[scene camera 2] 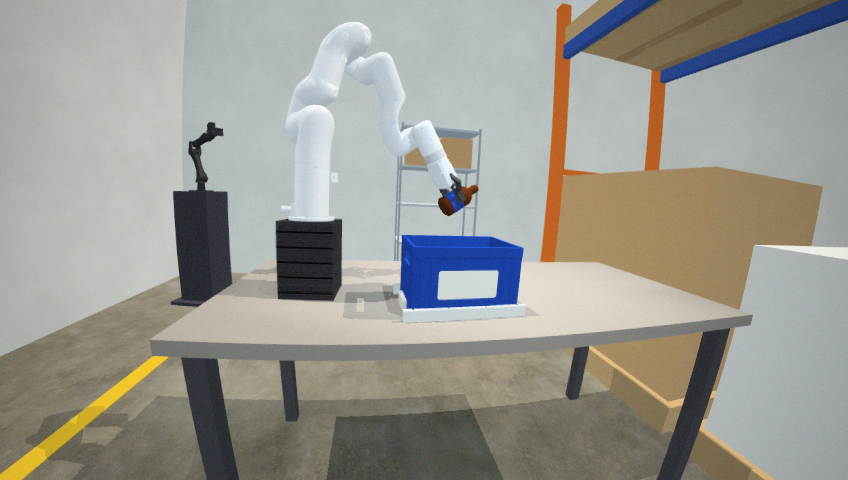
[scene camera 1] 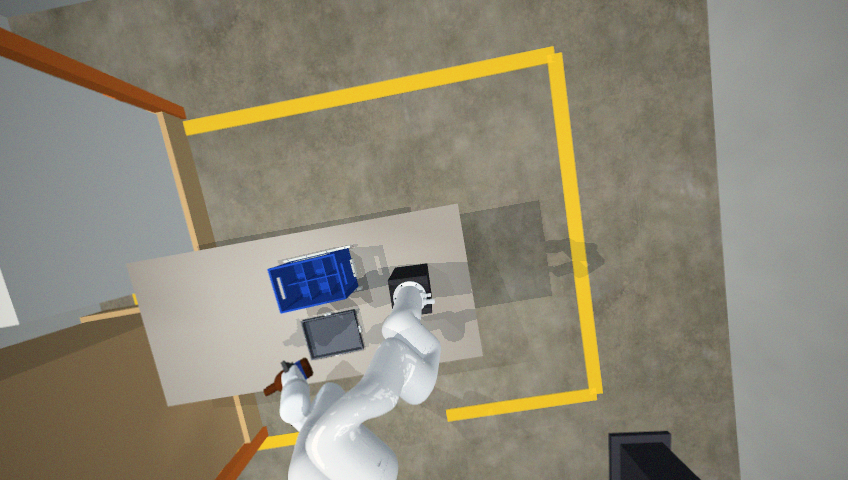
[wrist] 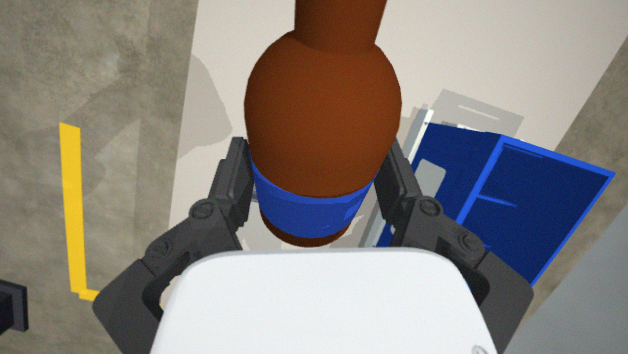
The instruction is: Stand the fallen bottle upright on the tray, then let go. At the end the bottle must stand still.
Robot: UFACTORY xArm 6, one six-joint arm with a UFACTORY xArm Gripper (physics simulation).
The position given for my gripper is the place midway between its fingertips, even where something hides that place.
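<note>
Visible: a grey tray (scene camera 1: 338,333), a blue crate (scene camera 2: 436,271) and a brown bottle (wrist: 322,106). Scene camera 2 does not show the tray, hidden by the blue crate. The crate can also be seen in the wrist view (wrist: 524,202) and in scene camera 1 (scene camera 1: 325,278). My gripper (scene camera 2: 455,201) is visible in the wrist view (wrist: 314,153) too.
</note>
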